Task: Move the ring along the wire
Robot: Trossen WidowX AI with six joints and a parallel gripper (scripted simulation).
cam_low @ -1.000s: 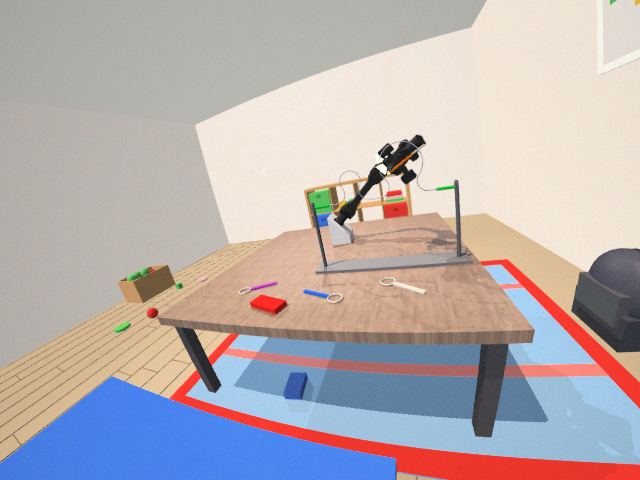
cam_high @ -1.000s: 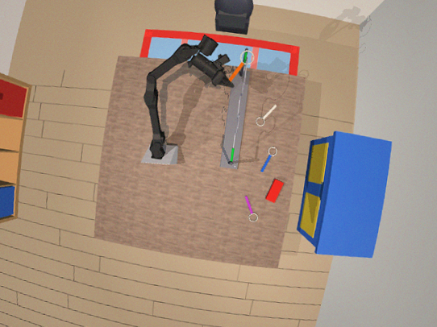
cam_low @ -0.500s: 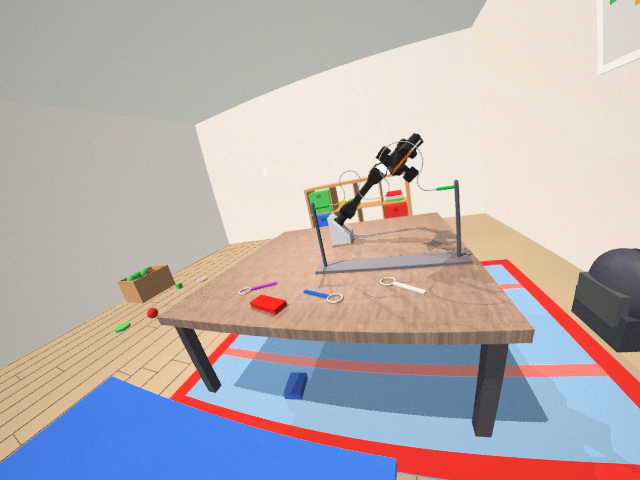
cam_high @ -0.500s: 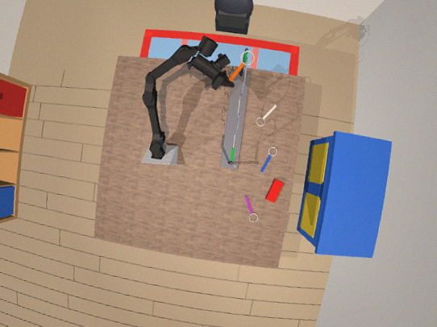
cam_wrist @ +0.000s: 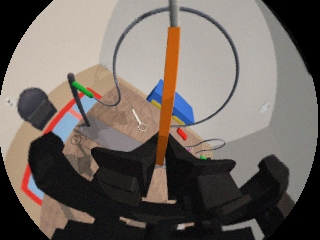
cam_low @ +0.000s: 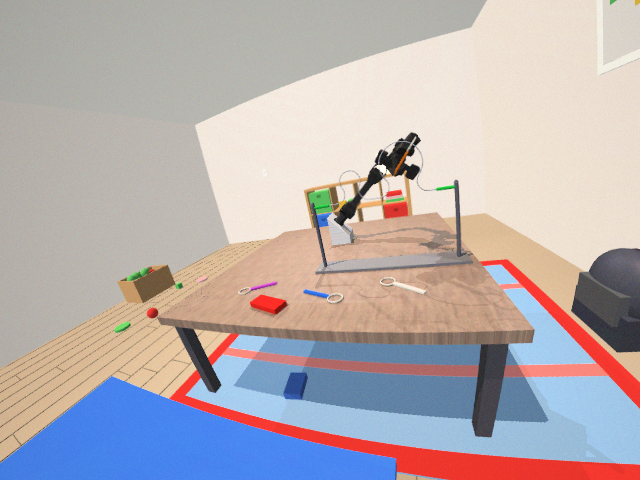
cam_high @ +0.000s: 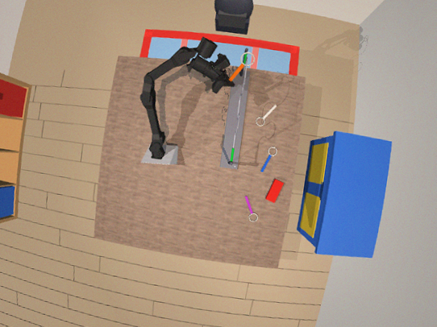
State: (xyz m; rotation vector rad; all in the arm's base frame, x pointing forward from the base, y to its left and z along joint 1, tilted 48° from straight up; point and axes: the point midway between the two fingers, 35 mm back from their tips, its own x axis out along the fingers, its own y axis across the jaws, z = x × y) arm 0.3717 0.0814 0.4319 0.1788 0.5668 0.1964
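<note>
Now: gripper tip 20 mm short of the orange-handled ring, 50 mm to the right of it and 70 mm below it. Round my gripper tip: red block (350 mm ahead, 490 mm to the right, 350 mm below); white-handled ring (220 mm ahead, 30 mm to the right, 360 mm below); blue-handled ring (280 mm ahead, 280 mm to the right, 360 mm below).
</note>
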